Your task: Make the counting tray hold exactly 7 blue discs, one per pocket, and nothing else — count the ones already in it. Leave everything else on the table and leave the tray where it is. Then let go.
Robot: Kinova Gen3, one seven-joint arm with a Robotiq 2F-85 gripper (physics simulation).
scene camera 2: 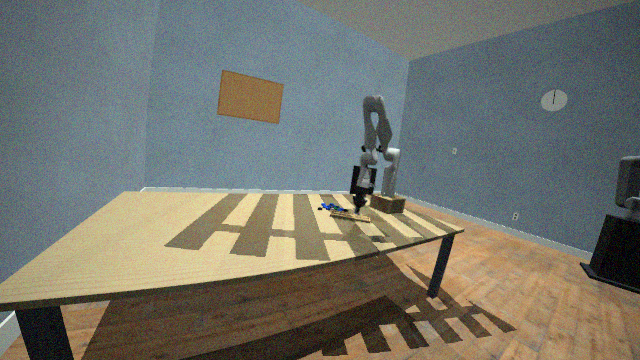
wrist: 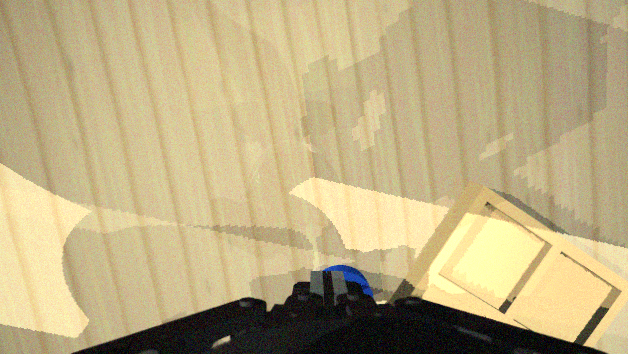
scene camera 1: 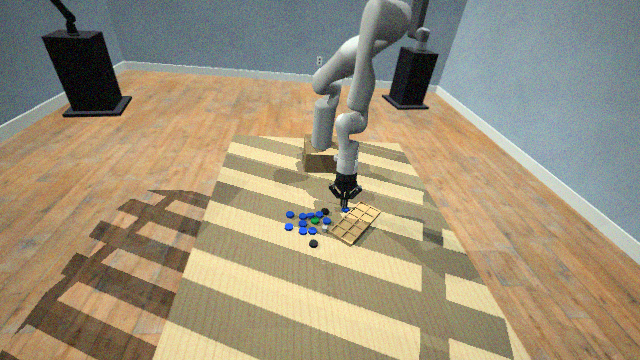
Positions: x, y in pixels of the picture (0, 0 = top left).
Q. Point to a wooden counting tray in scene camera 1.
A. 359, 218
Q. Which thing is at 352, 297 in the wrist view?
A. The gripper.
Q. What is the gripper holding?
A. A blue disc.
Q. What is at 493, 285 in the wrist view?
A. A wooden counting tray.
